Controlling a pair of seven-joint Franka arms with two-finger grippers.
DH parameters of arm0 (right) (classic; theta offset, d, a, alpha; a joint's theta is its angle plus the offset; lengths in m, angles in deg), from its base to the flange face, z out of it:
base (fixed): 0 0 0 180
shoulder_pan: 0 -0.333 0 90
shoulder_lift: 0 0 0 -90
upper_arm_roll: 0 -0.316 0.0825 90
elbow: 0 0 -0.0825 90
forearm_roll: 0 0.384 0 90
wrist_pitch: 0 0 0.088 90
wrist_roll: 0 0.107 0 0
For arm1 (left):
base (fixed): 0 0 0 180
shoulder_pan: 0 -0.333 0 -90
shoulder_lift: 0 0 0 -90
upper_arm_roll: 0 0.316 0.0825 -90
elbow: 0 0 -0.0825 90
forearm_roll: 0 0.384 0 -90
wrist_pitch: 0 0 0.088 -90
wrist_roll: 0 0.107 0 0
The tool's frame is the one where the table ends.
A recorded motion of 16 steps. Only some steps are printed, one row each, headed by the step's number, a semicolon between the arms.
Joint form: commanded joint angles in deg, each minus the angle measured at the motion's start. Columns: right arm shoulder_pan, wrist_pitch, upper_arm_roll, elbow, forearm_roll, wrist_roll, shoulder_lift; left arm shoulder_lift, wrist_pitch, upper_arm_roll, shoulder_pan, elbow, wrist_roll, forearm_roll.
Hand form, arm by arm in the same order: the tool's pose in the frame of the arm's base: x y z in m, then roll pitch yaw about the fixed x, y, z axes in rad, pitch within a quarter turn. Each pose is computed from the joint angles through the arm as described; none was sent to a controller.
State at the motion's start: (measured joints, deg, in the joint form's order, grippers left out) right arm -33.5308 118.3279 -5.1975 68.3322 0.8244 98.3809 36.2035; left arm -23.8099 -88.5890 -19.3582 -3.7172 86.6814 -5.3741 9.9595
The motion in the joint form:
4: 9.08 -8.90 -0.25 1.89 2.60 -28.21 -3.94; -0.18 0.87 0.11 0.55 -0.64 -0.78 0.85
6: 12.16 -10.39 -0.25 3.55 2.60 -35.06 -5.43; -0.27 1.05 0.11 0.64 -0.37 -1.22 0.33
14: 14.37 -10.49 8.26 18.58 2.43 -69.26 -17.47; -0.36 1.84 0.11 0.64 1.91 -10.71 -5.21
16: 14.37 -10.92 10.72 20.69 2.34 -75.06 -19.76; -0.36 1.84 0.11 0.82 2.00 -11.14 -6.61
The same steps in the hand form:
4: 0.6402 0.3533 0.4598 -2.9898 0.0613 -0.7324; 0.6205 -0.1280 0.4133 -3.0536 0.3581 -0.1826
6: 0.6499 0.3158 0.4618 -3.0105 0.0539 -0.6649; 0.6188 -0.1298 0.4102 -3.0594 0.3678 -0.1767
14: 0.6352 0.1923 0.4784 -3.0900 -0.0154 -0.2409; 0.6061 -0.1399 0.3919 -3.0763 0.4290 -0.0029
16: 0.6311 0.1644 0.4866 -3.1038 -0.0220 -0.1806; 0.6046 -0.1444 0.3915 -3.0963 0.4370 0.0010

